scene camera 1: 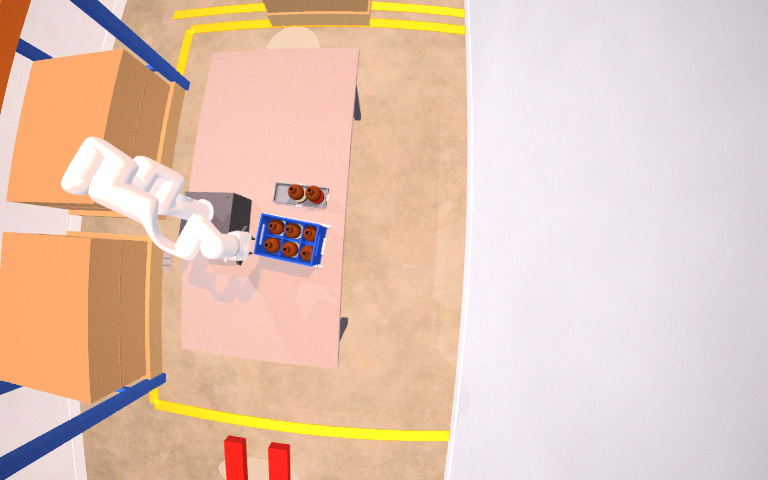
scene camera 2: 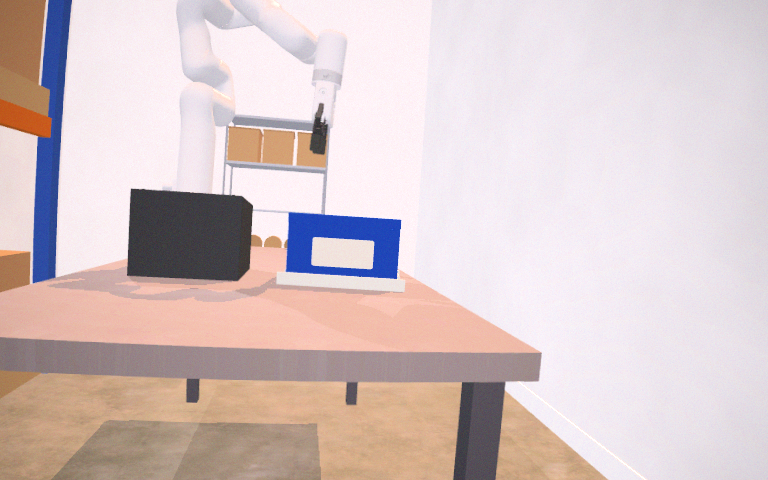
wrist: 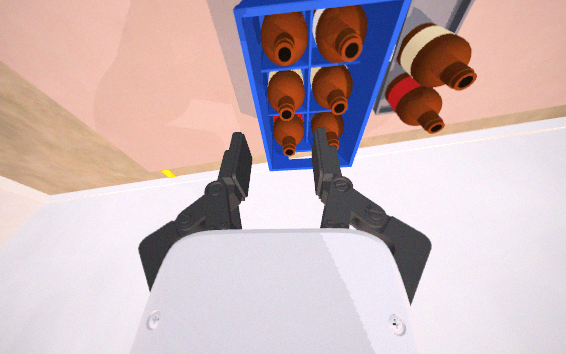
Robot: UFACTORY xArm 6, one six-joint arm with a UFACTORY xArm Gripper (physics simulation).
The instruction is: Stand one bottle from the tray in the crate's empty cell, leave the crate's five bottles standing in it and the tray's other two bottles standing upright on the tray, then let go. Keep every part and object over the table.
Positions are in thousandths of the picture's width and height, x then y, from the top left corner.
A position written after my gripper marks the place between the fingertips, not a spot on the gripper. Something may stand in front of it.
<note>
In view: my gripper (scene camera 2: 413,318), a red-label bottle (wrist: 734,298) and a blue-labelled bottle (wrist: 503,109).
My gripper also shows in the wrist view (wrist: 496,405).
</note>
